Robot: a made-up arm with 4 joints. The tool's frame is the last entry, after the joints.
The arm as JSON. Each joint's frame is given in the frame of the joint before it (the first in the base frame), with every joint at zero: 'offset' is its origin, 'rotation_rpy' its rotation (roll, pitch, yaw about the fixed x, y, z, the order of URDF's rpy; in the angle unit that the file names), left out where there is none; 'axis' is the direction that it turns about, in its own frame. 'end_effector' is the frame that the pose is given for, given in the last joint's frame.
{
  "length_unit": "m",
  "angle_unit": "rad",
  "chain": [
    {
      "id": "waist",
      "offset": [
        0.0,
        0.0,
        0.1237
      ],
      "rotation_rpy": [
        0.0,
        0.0,
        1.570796
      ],
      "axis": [
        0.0,
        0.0,
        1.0
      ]
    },
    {
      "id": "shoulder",
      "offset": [
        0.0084,
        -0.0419,
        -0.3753
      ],
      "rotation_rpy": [
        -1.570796,
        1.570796,
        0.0
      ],
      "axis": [
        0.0,
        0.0,
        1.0
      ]
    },
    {
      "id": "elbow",
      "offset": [
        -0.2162,
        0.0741,
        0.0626
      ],
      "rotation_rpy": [
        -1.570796,
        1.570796,
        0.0
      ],
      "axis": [
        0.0,
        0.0,
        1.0
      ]
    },
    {
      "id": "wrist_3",
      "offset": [
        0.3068,
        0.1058,
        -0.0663
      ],
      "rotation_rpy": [
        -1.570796,
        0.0,
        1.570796
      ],
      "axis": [
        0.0,
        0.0,
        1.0
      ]
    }
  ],
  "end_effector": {
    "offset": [
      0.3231,
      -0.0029,
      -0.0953
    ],
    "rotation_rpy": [
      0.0,
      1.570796,
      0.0
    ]
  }
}
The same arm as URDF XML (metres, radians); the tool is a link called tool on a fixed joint. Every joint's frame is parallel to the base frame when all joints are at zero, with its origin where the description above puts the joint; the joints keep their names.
<robot name="arm">
<link name="base_link"/>
<link name="link1"/>
<link name="link2"/>
<link name="link3"/>
<link name="link4"/>
<link name="tool"/>
<joint name="waist" type="continuous"><parent link="base_link"/><child link="link1"/><origin xyz="0 0 0.1237" rpy="0 0 0"/><axis xyz="0 0 1"/></joint>
<joint name="shoulder" type="continuous"><parent link="link1"/><child link="link2"/><origin xyz="0.0419 0.0084 -0.3753" rpy="0 0 0"/><axis xyz="-1 0 0"/></joint>
<joint name="elbow" type="continuous"><parent link="link2"/><child link="link3"/><origin xyz="-0.0626 -0.0741 0.2162" rpy="0 0 0"/><axis xyz="0 -1 0"/></joint>
<joint name="wrist_3" type="continuous"><parent link="link3"/><child link="link4"/><origin xyz="0.3068 0.0663 0.1058" rpy="0 0 0"/><axis xyz="-1 0 0"/></joint>
<joint name="tool_joint" type="fixed"><parent link="link4"/><child link="tool"/><origin xyz="0.0953 -0.0029 0.3231" rpy="0 0 0"/></joint>
</robot>

